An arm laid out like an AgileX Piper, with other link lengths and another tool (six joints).
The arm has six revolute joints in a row. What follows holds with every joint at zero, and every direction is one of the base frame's.
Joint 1 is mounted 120.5 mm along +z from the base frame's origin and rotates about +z.
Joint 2 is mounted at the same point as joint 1 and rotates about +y.
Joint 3 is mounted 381.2 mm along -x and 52.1 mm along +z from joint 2 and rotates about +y.
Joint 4 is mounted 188.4 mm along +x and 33.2 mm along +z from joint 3 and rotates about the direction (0.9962, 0, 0.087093).
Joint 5 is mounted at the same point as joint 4 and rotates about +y.
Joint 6 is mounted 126.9 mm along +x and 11.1 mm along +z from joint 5 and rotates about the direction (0.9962, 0, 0.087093).
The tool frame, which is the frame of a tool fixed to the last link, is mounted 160.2 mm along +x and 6.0 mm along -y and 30.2 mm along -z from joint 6; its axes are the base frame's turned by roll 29.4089, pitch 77.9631 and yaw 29.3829 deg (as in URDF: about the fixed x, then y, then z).
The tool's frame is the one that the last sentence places.
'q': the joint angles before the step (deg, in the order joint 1, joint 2, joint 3, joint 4, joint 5, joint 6). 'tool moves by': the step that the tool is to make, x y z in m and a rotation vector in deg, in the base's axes. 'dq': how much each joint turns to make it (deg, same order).
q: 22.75, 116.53, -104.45, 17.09, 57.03, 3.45
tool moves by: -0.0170, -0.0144, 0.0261, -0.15, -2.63, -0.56
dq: -0.08, -5.75, 4.66, -1.24, -1.40, 0.27
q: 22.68, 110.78, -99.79, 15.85, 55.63, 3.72
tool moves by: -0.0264, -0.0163, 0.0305, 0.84, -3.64, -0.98
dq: -0.04, -7.94, 7.27, -0.65, -3.17, 0.20
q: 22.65, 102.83, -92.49, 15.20, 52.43, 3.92
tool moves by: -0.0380, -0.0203, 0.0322, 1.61, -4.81, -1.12
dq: 0.00, -10.25, 9.33, -0.29, -4.30, 0.04
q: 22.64, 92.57, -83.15, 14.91, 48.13, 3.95
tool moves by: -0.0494, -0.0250, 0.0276, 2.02, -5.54, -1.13
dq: 0.01, -12.07, 10.20, -0.29, -4.19, 0.13
